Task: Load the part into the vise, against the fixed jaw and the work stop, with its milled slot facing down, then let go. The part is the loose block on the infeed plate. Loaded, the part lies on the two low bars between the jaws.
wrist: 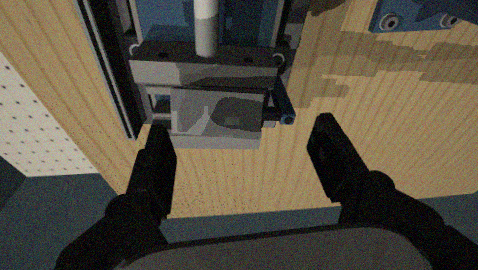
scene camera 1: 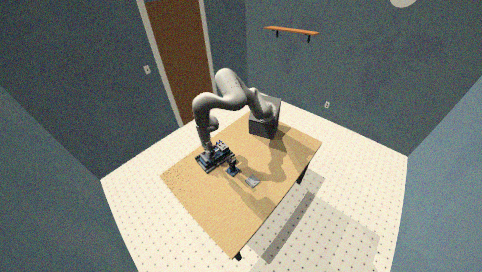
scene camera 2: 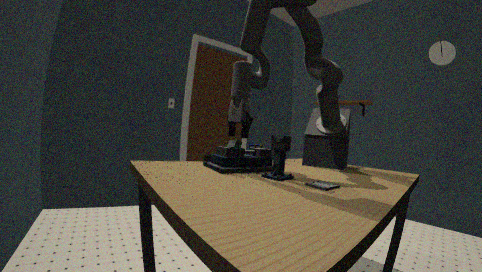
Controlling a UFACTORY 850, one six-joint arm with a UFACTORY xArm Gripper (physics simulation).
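Observation:
The grey block that looks like the part (wrist: 190, 112) lies beside a broad grey jaw (wrist: 165, 72) of the vise (scene camera 1: 211, 169) (scene camera 2: 240, 166) in the wrist view. Its slot does not show, and its underside and exact seating on the low bars are hidden. The blue-ended work stop (wrist: 286, 118) is near its right side. The fixed jaw cannot be made out clearly. My gripper (scene camera 1: 208, 152) (scene camera 2: 238, 142) (wrist: 243, 135) is open and empty, low over the vise, its fingers wide apart on either side of the block in the wrist view. The infeed plate (scene camera 1: 252, 181) (scene camera 2: 323, 185) bears no block.
A dark stand (scene camera 1: 232, 165) (scene camera 2: 278, 162) rises between the vise and the infeed plate; its blue foot (wrist: 415, 17) shows at the upper right of the wrist view. The white rod (wrist: 206, 30) runs from the vise jaw. The wooden table (scene camera 1: 215, 210) (scene camera 2: 240, 215) carries them.

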